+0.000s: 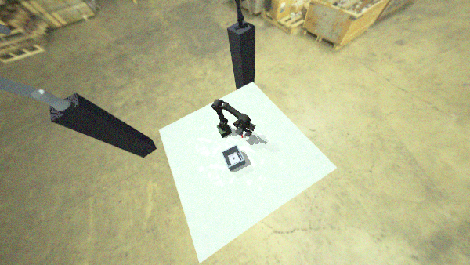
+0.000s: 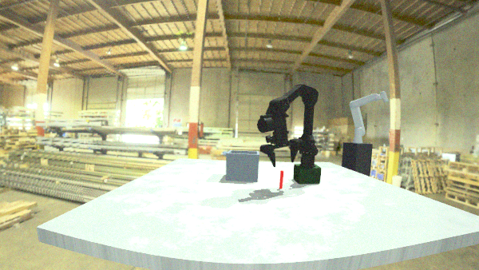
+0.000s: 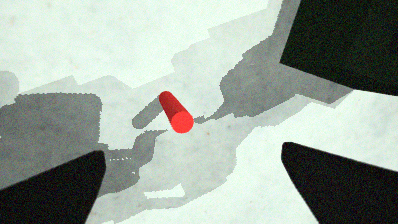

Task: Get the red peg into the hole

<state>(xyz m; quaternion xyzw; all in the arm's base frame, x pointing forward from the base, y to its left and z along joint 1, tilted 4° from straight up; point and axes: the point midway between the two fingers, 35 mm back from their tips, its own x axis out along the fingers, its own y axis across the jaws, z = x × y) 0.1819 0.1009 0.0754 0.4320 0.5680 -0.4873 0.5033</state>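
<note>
Now: the red peg 1 cm to the right of my gripper tip and 7 cm below it.
</note>
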